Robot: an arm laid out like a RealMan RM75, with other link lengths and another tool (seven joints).
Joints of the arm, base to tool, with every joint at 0 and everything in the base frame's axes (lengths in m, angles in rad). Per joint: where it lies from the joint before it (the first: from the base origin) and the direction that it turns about. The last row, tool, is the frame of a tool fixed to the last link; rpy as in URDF.
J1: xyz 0 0 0.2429 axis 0 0 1
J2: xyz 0 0 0 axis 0 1 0
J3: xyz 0 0 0.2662 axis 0 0 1
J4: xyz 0 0 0 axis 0 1 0
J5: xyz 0 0 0.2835 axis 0 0 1
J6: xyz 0 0 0 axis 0 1 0
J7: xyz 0 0 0.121 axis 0 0 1
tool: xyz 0.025 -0.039 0.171 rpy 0 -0.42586 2.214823
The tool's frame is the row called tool.
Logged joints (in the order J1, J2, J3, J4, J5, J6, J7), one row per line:
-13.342 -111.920 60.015 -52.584 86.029 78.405 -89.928
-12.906 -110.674 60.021 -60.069 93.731 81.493 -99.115
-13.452 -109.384 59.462 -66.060 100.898 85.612 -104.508
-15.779 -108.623 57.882 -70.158 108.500 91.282 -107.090
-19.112 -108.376 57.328 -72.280 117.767 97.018 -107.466
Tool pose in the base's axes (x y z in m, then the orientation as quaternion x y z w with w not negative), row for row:
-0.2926 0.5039 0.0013 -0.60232 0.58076 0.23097 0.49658
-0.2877 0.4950 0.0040 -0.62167 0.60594 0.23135 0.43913
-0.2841 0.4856 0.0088 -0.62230 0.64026 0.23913 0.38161
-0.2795 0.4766 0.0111 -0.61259 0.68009 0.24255 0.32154
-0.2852 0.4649 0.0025 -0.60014 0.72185 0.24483 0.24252
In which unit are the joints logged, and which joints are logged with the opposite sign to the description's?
The joints are logged in degrees. Opposite sign: J4.
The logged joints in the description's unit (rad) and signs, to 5 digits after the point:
-0.23286 -1.95337 1.04746 0.91776 1.50149 1.36843 -1.56954
-0.22525 -1.93163 1.04756 1.04840 1.63591 1.42232 -1.72988
-0.23478 -1.90911 1.03781 1.15296 1.76100 1.49421 -1.82401
-0.27540 -1.89583 1.01023 1.22449 1.89368 1.59317 -1.86907
-0.33357 -1.89152 1.00056 1.26152 2.05542 1.69328 -1.87564

